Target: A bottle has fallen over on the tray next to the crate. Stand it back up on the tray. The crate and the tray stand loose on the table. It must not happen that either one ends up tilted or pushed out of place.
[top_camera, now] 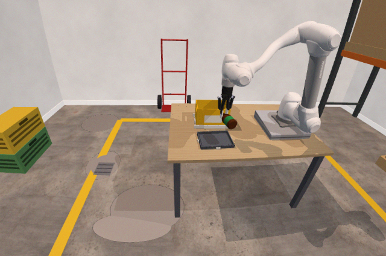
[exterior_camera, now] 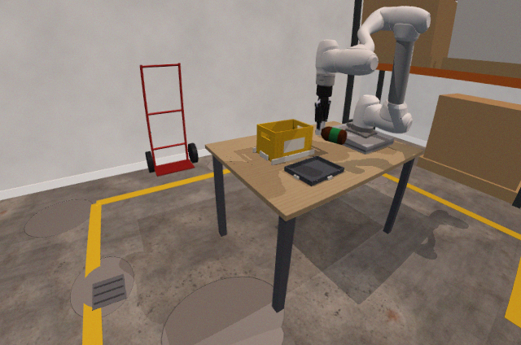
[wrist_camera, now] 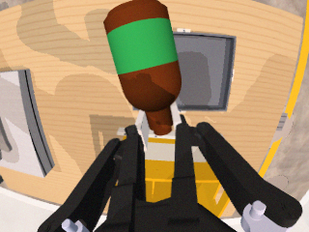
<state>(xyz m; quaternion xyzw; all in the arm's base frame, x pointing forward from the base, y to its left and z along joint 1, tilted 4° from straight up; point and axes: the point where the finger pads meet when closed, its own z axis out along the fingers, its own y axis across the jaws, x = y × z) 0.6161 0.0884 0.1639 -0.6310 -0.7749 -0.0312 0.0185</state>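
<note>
Now: hand 1 cm past the bottle, 5 cm to the right of it and 2 cm above it. Round my hand: dark tray: 6 cm ahead, 4 cm to the left, 20 cm below; yellow crate: 3 cm ahead, 23 cm to the right, 13 cm below.
</note>
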